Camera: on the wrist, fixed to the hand. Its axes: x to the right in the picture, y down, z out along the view.
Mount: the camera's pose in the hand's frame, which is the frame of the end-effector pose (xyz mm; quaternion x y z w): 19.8 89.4 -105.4 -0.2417 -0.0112 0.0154 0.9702
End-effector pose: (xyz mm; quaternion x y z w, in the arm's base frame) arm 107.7 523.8 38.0 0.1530 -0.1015 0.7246 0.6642
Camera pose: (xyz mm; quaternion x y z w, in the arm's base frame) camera 8.3 570.5 -48.2 -0.0055 -0.2834 0.6870 0.6691
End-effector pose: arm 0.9 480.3 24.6 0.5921 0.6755 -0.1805 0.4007
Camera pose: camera 51.3 589.9 95.0 0.4860 0.6854 -0.0123 0.5422
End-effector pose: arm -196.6 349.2 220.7 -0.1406 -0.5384 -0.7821 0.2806
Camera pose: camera -151.1 222.9 259.1 -0.2213 -0.3343 -0.8830 0.2443
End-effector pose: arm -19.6 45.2 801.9 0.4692 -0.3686 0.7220 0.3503
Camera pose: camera -146.2 95.9 771.9 0.3729 -0.5433 0.6115 0.4380
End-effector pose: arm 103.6 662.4 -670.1 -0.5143 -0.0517 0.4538 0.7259
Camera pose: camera 118.1 608.0 -797.9 -0.6701 -0.1600 0.4447 0.5724
